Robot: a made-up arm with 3 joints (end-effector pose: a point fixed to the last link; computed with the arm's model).
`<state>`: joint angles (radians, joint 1 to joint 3).
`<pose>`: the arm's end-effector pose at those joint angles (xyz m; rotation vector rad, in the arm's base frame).
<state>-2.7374 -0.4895 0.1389</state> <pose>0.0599 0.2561 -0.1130 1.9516 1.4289 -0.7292</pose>
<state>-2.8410 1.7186 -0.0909</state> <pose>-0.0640 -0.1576 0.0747 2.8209 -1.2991 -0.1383</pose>
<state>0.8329 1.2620 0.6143</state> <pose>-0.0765 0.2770 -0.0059 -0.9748 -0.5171 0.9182</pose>
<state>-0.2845 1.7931 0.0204</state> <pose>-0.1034 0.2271 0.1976 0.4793 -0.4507 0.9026</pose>
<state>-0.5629 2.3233 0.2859</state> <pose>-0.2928 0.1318 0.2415 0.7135 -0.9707 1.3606</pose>
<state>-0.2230 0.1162 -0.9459</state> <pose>0.0948 -0.1432 -0.0885 0.9962 0.1060 -1.0082</pose>
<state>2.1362 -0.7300 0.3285</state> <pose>0.0397 0.2890 0.2512 -2.1863 -1.8210 -0.5494</pose>
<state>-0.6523 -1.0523 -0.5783</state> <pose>-0.1731 -0.2129 -0.1715 0.7317 0.2460 -2.1426</pose>
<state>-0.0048 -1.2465 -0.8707</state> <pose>-0.2412 -0.2840 -0.0270 0.6585 -0.5848 -2.2674</pose>
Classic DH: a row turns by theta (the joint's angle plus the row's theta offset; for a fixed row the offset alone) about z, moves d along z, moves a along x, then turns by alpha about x. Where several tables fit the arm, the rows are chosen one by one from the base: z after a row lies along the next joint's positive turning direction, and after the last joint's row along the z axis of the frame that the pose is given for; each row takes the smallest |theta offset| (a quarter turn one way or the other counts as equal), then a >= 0, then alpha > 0; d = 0 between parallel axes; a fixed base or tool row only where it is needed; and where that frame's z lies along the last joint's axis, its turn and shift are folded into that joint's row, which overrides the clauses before.
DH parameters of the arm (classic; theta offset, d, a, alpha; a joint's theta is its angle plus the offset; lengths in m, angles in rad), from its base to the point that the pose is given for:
base (fixed): 1.5708 0.07 0.05 -1.5708
joint 1: 0 0.14 -0.07 1.5708
joint 2: -0.1297 -0.058 0.0729 -1.3869
joint 3: 0.2042 -0.3189 -0.1711 1.0833
tool (fixed): -2.3487 0.1626 0 0

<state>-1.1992 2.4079 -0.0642</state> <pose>-0.2567 0.0601 0.2637 1.2588 -1.0855 1.2775</pose>
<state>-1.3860 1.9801 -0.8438</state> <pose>-0.0622 0.1753 0.2532 1.7084 -0.1353 1.1019</pose>
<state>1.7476 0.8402 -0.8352</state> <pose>0.1408 -0.0316 0.1113 -1.0919 -0.0911 -0.3318</pose>
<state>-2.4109 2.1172 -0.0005</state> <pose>-0.1896 -0.1487 0.1541 2.2392 -1.6897 0.2720</pose>
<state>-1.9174 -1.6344 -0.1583</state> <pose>-0.2809 0.1129 -0.2409 0.5257 1.9106 -1.7510</pose>
